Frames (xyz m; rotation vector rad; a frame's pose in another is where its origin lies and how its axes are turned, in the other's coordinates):
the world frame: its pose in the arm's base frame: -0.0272 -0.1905 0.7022 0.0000 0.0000 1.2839
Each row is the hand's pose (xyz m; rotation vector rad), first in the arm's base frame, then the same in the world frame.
Working: the arm's base frame: its pose in the world frame: 0.1904 0.0278 -0.7022 0.0000 0.0000 -1.2839

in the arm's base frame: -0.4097 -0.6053 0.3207 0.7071 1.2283 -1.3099
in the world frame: -0.5061 0.2495 -0.3815 1.6184 0.6967 -2.2995
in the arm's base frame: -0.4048 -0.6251 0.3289 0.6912 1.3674 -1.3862
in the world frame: -0.5237 0.2392 -0.3733 1.7214 0.8546 -2.3180
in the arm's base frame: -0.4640 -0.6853 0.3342 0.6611 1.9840 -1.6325
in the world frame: -0.5982 0.2789 -0.3680 -1.7908 -1.2442 1.7763
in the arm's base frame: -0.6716 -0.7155 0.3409 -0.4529 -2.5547 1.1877
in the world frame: -0.6859 0.4695 -0.3613 -1.6906 -1.5857 0.6284
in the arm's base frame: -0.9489 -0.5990 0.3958 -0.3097 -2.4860 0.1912
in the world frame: -0.6526 0.7684 -0.3064 -1.7524 -1.8222 -0.3394
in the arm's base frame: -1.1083 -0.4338 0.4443 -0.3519 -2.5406 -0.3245
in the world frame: -0.5393 0.9681 -0.2579 -1.9292 -1.9518 -0.7510
